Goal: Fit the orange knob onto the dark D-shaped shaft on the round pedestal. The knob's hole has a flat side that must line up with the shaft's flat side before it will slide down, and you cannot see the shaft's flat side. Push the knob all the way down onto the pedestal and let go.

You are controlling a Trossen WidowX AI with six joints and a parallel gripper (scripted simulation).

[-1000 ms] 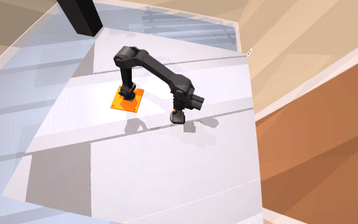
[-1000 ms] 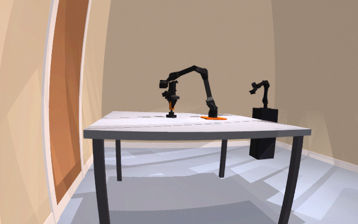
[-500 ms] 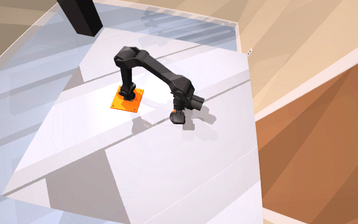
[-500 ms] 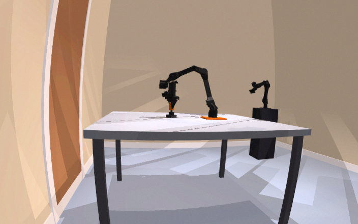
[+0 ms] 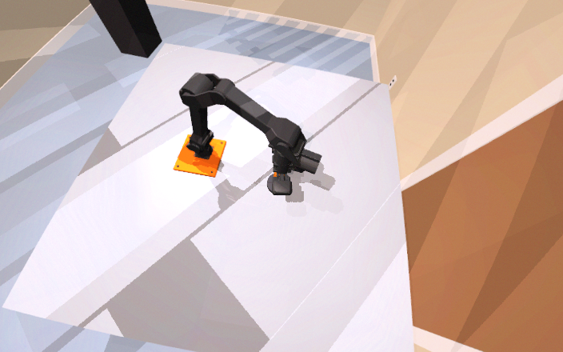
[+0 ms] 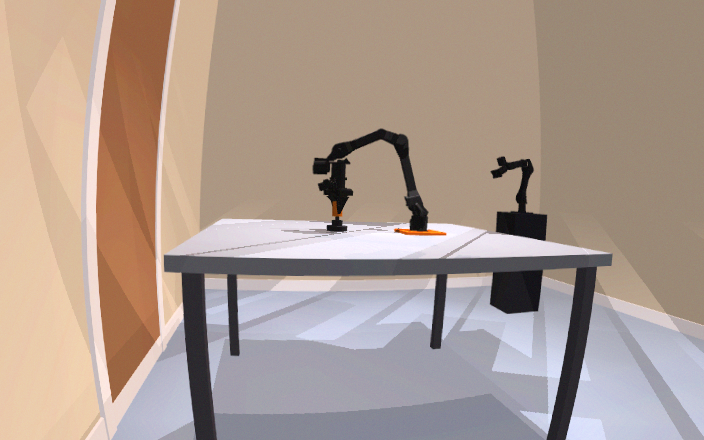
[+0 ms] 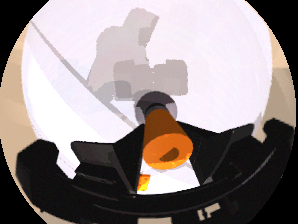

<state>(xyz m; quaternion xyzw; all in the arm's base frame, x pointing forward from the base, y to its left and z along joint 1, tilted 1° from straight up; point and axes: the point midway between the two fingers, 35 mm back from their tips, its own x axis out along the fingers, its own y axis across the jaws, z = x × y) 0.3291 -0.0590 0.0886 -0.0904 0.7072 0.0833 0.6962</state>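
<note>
Right now my gripper tip is 4 cm above the round pedestal. From my gripper tip the other things lie so: orange knob 2 cm above.
</note>
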